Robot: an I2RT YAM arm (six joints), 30 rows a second.
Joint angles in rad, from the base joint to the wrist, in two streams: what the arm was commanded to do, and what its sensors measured. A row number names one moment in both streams.
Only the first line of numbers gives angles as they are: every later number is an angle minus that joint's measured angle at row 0.
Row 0, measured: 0.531, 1.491, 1.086, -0.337, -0.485, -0.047
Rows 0 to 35, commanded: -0.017, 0.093, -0.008, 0.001, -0.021, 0.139; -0.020, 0.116, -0.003, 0.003, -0.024, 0.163; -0.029, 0.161, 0.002, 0.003, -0.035, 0.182; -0.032, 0.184, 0.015, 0.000, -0.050, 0.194; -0.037, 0.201, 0.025, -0.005, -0.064, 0.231; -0.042, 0.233, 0.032, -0.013, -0.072, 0.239; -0.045, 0.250, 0.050, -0.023, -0.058, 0.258; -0.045, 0.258, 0.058, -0.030, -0.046, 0.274; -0.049, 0.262, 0.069, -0.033, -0.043, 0.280; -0.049, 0.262, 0.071, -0.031, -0.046, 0.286; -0.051, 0.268, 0.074, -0.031, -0.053, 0.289; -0.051, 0.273, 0.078, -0.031, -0.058, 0.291; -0.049, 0.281, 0.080, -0.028, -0.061, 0.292; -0.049, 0.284, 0.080, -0.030, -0.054, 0.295; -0.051, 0.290, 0.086, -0.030, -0.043, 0.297; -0.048, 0.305, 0.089, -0.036, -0.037, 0.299; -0.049, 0.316, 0.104, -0.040, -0.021, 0.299; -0.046, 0.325, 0.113, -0.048, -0.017, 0.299; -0.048, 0.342, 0.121, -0.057, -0.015, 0.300; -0.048, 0.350, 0.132, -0.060, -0.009, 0.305; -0.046, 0.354, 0.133, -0.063, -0.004, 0.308; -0.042, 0.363, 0.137, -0.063, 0.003, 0.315; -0.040, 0.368, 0.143, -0.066, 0.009, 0.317; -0.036, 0.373, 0.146, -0.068, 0.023, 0.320; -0.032, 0.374, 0.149, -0.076, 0.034, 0.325; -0.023, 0.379, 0.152, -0.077, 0.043, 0.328; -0.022, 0.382, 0.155, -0.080, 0.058, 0.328; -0.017, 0.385, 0.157, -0.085, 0.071, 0.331; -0.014, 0.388, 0.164, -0.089, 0.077, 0.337; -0.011, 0.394, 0.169, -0.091, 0.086, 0.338; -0.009, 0.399, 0.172, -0.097, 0.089, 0.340; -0.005, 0.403, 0.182, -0.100, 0.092, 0.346; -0.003, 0.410, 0.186, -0.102, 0.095, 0.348; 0.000, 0.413, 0.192, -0.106, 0.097, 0.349; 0.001, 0.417, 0.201, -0.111, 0.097, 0.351; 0.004, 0.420, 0.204, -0.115, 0.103, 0.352
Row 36, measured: -0.011, 0.404, 0.154, -0.084, 0.085, 0.334
